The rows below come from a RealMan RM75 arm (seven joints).
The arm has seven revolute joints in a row. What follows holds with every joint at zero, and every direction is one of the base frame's. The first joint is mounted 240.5 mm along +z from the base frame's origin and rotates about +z. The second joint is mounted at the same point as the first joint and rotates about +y. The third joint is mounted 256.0 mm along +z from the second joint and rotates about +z. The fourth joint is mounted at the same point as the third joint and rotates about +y. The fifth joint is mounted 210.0 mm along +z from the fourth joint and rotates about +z. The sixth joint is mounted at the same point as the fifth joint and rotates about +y. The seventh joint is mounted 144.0 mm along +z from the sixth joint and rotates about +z. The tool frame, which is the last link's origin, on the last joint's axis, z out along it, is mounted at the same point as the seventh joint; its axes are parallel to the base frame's.
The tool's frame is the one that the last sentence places.
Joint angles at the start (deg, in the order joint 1, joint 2, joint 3, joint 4, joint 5, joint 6, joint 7):
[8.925, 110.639, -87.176, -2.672, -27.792, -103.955, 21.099]
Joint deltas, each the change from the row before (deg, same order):
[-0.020, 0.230, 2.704, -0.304, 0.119, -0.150, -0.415]
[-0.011, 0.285, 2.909, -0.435, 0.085, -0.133, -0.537]
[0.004, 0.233, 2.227, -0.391, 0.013, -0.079, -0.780]
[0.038, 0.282, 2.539, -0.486, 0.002, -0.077, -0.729]
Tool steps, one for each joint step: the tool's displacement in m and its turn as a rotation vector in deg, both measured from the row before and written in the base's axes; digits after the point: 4 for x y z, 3 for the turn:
[0.0001, 0.0034, 0.0052, 2.939, 0.370, -0.498]
[-0.0001, 0.0036, 0.0056, 3.196, 0.302, -0.447]
[-0.0001, 0.0027, 0.0043, 2.605, -0.111, -0.243]
[-0.0003, 0.0031, 0.0049, 2.880, -0.018, -0.285]

